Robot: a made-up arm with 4 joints. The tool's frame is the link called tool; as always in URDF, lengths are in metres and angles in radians. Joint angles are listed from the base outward.
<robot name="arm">
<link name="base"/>
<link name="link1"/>
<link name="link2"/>
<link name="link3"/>
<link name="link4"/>
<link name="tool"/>
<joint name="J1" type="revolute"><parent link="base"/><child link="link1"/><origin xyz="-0.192 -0.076 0.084" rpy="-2.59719 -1.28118 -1.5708"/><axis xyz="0 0 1"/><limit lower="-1.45" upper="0.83"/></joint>
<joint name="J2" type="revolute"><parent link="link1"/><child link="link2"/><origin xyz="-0.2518 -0.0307 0.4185" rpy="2.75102 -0.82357 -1.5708"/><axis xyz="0 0 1"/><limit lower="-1.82" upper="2.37"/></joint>
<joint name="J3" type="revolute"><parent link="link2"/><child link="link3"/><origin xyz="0.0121 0.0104 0.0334" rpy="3.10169 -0.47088 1.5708"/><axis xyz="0 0 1"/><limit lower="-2.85" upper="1.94"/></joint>
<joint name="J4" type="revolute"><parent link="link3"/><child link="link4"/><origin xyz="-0.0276 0.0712 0.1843" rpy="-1.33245 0.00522 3.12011"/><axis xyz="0 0 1"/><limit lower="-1.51" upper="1.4"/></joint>
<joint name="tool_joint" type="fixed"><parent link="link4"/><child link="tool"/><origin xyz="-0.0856 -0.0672 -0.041" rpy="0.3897 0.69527 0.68"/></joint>
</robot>
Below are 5 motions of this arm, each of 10 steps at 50 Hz.
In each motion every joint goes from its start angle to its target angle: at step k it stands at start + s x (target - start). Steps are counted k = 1, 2, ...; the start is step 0. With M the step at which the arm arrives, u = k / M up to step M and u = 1 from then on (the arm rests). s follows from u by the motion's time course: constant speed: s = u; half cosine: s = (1 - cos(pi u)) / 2; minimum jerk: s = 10 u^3 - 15 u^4 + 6 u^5.
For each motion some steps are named. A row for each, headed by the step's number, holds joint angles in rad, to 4 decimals.
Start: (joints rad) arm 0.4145 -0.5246 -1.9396 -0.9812
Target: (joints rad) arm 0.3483 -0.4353 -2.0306 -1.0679
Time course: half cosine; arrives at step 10
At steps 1, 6, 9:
1: 0.4129 -0.5224 -1.9418 -0.9833
6: 0.3712 -0.4662 -1.9992 -1.0379
9: 0.3499 -0.4375 -2.0284 -1.0658

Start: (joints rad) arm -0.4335 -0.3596 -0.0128 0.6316
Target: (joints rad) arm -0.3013 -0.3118 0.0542 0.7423
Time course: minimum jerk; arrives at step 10
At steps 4, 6, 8, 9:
4: -0.3915 -0.3444 0.0085 0.6667
6: -0.3433 -0.3270 0.0329 0.7072
8: -0.3090 -0.3146 0.0503 0.7359
9: -0.3024 -0.3122 0.0536 0.7414

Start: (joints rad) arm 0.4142 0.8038 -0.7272 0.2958
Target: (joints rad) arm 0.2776 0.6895 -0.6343 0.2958
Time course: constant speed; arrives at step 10
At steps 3, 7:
3: 0.3732 0.7695 -0.6993 0.2958
7: 0.3186 0.7238 -0.6622 0.2958

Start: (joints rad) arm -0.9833 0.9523 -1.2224 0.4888
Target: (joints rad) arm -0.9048 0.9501 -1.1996 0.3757
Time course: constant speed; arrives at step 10
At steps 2, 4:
2: -0.9676 0.9519 -1.2178 0.4662
4: -0.9519 0.9514 -1.2133 0.4436

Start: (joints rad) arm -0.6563 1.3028 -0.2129 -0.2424
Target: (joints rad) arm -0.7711 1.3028 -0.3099 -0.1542
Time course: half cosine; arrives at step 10
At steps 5, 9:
5: -0.7137 1.3028 -0.2614 -0.1983
9: -0.7683 1.3028 -0.3075 -0.1564

